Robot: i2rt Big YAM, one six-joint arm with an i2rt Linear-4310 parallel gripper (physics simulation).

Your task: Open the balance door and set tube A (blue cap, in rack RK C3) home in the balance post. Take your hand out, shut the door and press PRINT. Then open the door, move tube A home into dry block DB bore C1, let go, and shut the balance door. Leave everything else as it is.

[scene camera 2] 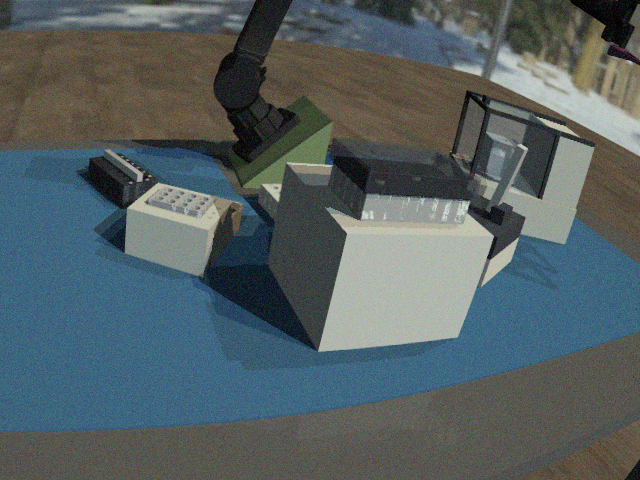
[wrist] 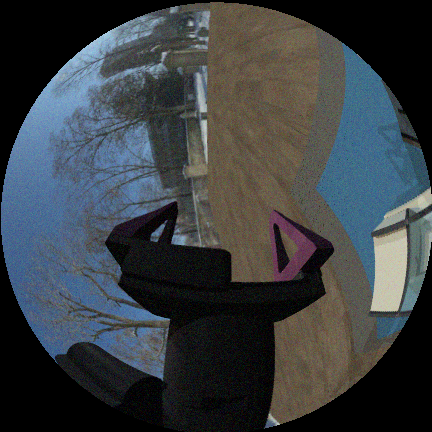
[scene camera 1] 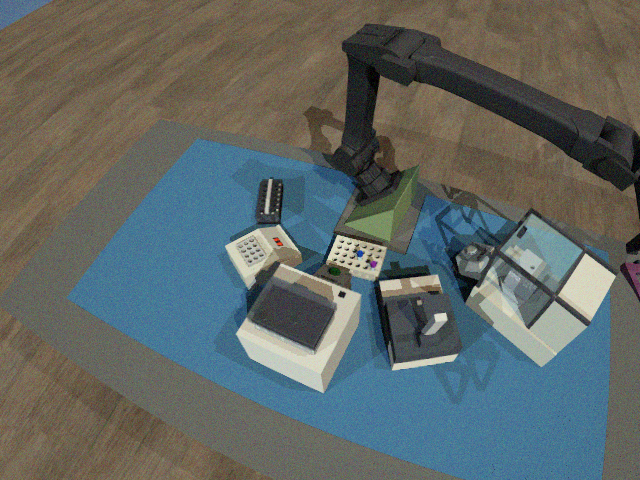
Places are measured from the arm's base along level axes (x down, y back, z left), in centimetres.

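Where they show: gripper, fingertip midpoint: (wrist: 224,209); arm's base, link origin: (scene camera 2: 267,137) (scene camera 1: 381,190).
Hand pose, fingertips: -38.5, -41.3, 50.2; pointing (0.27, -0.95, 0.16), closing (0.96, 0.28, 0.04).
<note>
Things, the pixels of their centre, and the offset from my fingertips, as dx, dy, dz. "*": a spot on its surface instead.
- balance, body centre: (scene camera 2: 498,157) (scene camera 1: 525,275) +32.8, +23.3, -10.7
- Tube A's blue cap, body centre: (scene camera 1: 360,253) +39.0, +20.1, -49.0
- cream rack, body centre: (scene camera 1: 356,258) +42.4, +21.0, -50.0
- dry block, body centre: (scene camera 2: 186,216) (scene camera 1: 263,253) +40.5, +13.0, -71.2
- cream machine with a dark lid, body centre: (scene camera 2: 364,212) (scene camera 1: 310,306) +34.5, +1.2, -53.1
- dark-topped unit with a white lever, surface spot: (scene camera 2: 509,175) * +28.6, +2.1, -29.3
- grey knobbed object, surface spot: (scene camera 1: 473,260) * +36.6, +25.9, -22.8
- black strip rack, body centre: (scene camera 2: 121,175) (scene camera 1: 269,200) +41.6, +30.2, -78.5
My gripper (wrist: 224,209) is open and empty, with pink-purple fingers. It is out beyond the balance's right side; one finger shows at the right edge of scene camera 1 (scene camera 1: 631,277) and of scene camera 2 (scene camera 2: 623,53). The balance (scene camera 1: 588,289) (scene camera 2: 574,165) (wrist: 390,270) is a cream housing with a dark-framed glass chamber; I cannot tell its door's state. Tube A's blue cap (scene camera 1: 360,253) shows in the cream rack (scene camera 1: 337,248), near a purple cap. The dry block (scene camera 1: 250,251) (scene camera 2: 178,200) is a cream unit with a grey bored block. The PRINT button cannot be made out.
A cream machine with a dark lid (scene camera 1: 294,315) (scene camera 2: 408,289) stands in front of the rack. A dark-topped unit with a white lever (scene camera 1: 436,323) (scene camera 2: 509,175), a grey knobbed object (scene camera 1: 473,260) and a black strip rack (scene camera 1: 263,204) (scene camera 2: 108,180) are on the blue mat.
</note>
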